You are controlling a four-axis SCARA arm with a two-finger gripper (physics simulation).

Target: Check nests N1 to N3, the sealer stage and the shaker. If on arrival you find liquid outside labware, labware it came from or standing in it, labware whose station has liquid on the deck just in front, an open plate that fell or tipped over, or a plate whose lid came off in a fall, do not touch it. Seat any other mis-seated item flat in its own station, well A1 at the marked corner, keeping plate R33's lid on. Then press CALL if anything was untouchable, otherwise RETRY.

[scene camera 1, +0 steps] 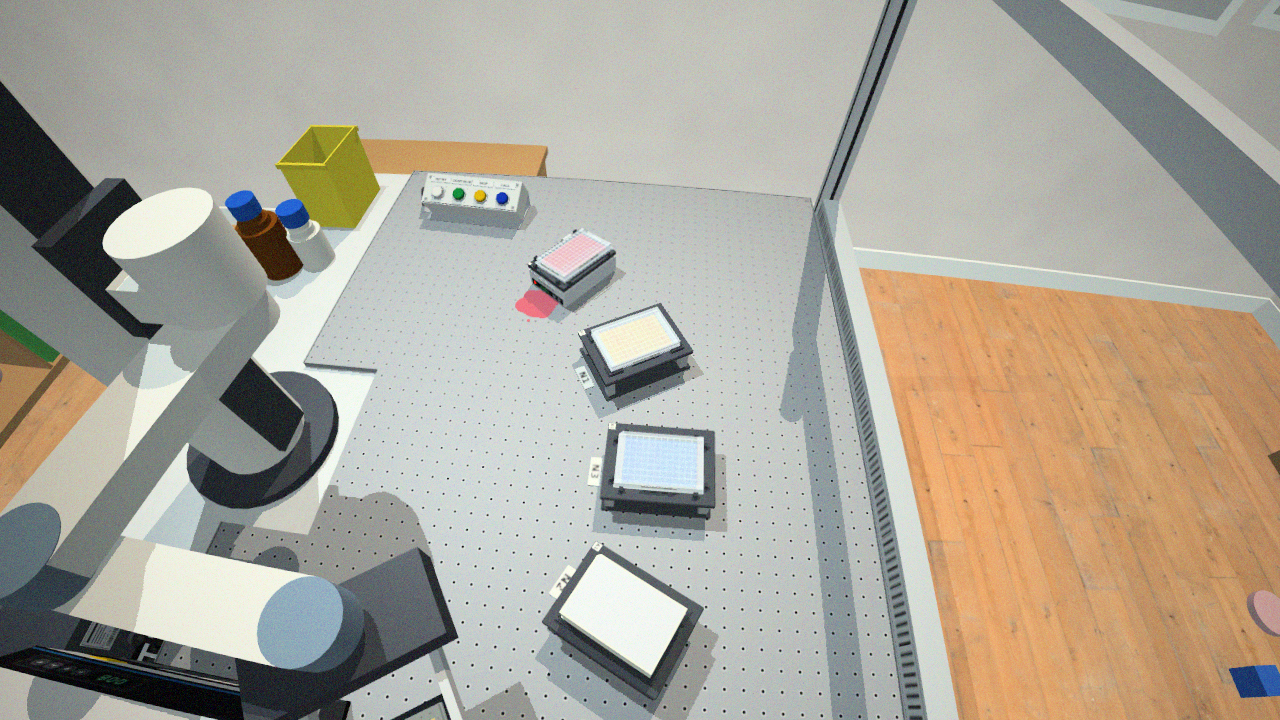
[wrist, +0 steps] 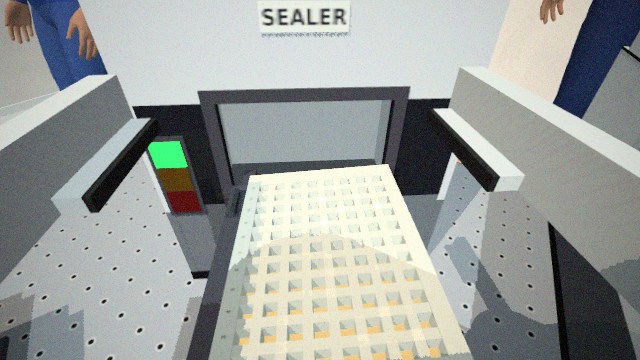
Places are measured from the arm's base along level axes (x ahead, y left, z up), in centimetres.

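Pixels of known places: gripper, fingertip midpoint: (wrist: 296,97); arm's base at its link origin: (scene camera 1: 266,438).
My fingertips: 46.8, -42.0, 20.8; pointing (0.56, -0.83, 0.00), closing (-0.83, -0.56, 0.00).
Observation:
For each thing: its top centre in the pictures, then the offset to it from my fingertips, as dx, dy, dz. "*": a spot on its surface instead.
- open cream well plate at its top centre: (wrist: 328,249) -2.2, +1.3, -5.6
- sealer stage at a spot on its surface: (wrist: 200,320) * +1.5, +5.6, -7.8
- pink-welled plate at its top centre: (scene camera 1: 573,249) +0.7, +82.8, -11.8
- shaker at a spot on its surface: (scene camera 1: 590,282) * +4.1, +79.9, -17.5
- red puddle at its top centre: (scene camera 1: 538,303) -5.6, +75.3, -19.5
- Nest N1 at a spot on its surface: (scene camera 1: 626,380) * +13.1, +58.8, -19.1
- yellow-welled plate at its top centre: (scene camera 1: 635,335) +14.1, +63.9, -12.7
- Nest N3 at a spot on its surface: (scene camera 1: 657,506) * +19.7, +36.9, -19.1
- blue-welled plate at its top centre: (scene camera 1: 660,459) +19.5, +41.7, -12.9
- Nest N2 at a spot on its surface: (scene camera 1: 572,642) * +10.3, +16.9, -13.7
- white-topped item at its top centre: (scene camera 1: 623,610) +16.1, +20.4, -9.5
- button box at its top centre: (scene camera 1: 471,181) -24.9, +101.7, -11.2
- yellow bin at a spot on its surface: (scene camera 1: 335,183) * -53.4, +96.2, -9.0
- sealer housing at a spot on its surface: (wrist: 310,65) * +2.9, -5.9, -0.6
My gripper (wrist: 295,97) is open around the far part of an open cream well plate (wrist: 335,260) on the sealer stage (wrist: 200,320), with nothing between its fingers. Orange liquid shows in the plate's nearer wells. Whether the plate lies flat is unclear. A pink-welled plate (scene camera 1: 575,254) is on the shaker (scene camera 1: 590,282), and a red puddle (scene camera 1: 537,304) lies on the deck in front. Nest N1 (scene camera 1: 626,380) bears a yellow-welled plate (scene camera 1: 637,338). Nest N3 (scene camera 1: 657,506) bears a blue-welled plate (scene camera 1: 660,462). Nest N2 (scene camera 1: 572,642) bears a white-topped item (scene camera 1: 623,611).
The button box (scene camera 1: 474,201) stands at the back of the deck, with white, green, yellow and blue buttons. A yellow bin (scene camera 1: 335,183) and two blue-capped bottles stand back left. The sealer housing (wrist: 310,65) rises beyond the plate; its light column (wrist: 175,175) shows green lit.

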